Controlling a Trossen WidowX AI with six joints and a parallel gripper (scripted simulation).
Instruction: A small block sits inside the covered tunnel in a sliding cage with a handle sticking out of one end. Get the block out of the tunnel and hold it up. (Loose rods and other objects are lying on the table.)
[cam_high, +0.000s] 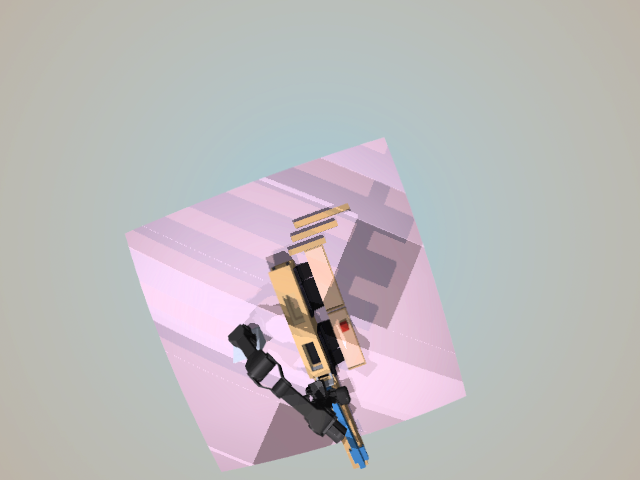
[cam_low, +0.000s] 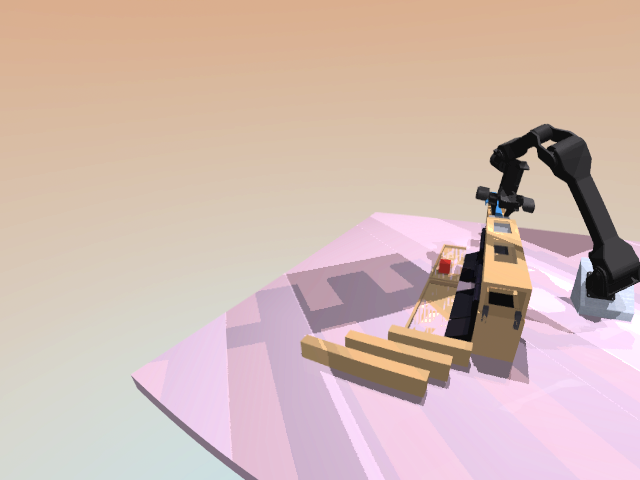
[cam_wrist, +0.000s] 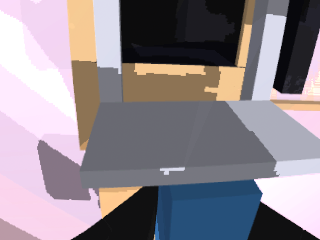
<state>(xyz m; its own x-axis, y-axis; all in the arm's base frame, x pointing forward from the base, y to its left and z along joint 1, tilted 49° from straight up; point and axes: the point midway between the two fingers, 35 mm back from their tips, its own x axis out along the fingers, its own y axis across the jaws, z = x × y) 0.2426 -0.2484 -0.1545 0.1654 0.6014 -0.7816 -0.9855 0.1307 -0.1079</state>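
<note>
My gripper tip is 150 mm short of the small red block, 190 mm to the right of it and 100 mm above it. The rest, counted from my gripper tip: tan covered tunnel: 20 mm ahead, 70 mm to the left, 50 mm below.
</note>
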